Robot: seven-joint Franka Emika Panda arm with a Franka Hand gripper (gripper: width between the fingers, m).
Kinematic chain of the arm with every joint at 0, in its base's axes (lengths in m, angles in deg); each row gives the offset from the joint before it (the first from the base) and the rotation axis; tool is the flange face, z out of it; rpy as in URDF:
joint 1: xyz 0 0 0.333 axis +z
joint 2: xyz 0 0 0 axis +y
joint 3: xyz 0 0 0.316 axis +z
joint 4: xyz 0.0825 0 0 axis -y
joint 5: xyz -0.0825 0 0.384 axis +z
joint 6: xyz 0 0 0 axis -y
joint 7: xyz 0.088 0 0 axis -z
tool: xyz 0 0 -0.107 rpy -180 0 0
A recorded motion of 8 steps. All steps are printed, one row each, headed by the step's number.
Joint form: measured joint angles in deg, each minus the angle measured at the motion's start. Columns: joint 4, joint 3, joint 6, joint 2, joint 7, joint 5, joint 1.
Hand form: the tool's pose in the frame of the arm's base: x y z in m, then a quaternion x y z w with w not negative. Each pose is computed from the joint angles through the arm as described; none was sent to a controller.
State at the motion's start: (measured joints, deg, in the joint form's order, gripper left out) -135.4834 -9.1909 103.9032 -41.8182 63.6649 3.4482 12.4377
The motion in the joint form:
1: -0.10 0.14 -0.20 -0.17 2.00 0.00 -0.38
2: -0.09 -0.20 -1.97 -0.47 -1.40 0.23 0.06
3: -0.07 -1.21 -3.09 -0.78 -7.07 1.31 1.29
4: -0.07 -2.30 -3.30 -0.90 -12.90 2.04 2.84
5: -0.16 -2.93 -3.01 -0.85 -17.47 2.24 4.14
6: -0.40 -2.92 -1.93 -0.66 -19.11 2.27 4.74
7: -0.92 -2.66 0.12 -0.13 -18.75 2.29 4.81
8: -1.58 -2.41 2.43 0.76 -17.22 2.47 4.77
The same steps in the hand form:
1: 0.3459 0.0100 0.5885 -0.85382 0.50704 -0.02118 0.11601
2: 0.3419 0.0105 0.5870 -0.87034 0.47947 -0.01122 0.11181
3: 0.3391 0.0119 0.5866 -0.89372 0.43214 -0.00152 0.12048
4: 0.3388 0.0142 0.5862 -0.91548 0.38057 0.00089 0.13062
5: 0.3397 0.0177 0.5852 -0.93150 0.33753 -0.00158 0.13559
6: 0.3419 0.0217 0.5839 -0.93718 0.32032 -0.00793 0.13791
7: 0.3467 0.0248 0.5802 -0.93577 0.32328 -0.01620 0.13987
8: 0.3532 0.0280 0.5736 -0.93035 0.33744 -0.02092 0.14193

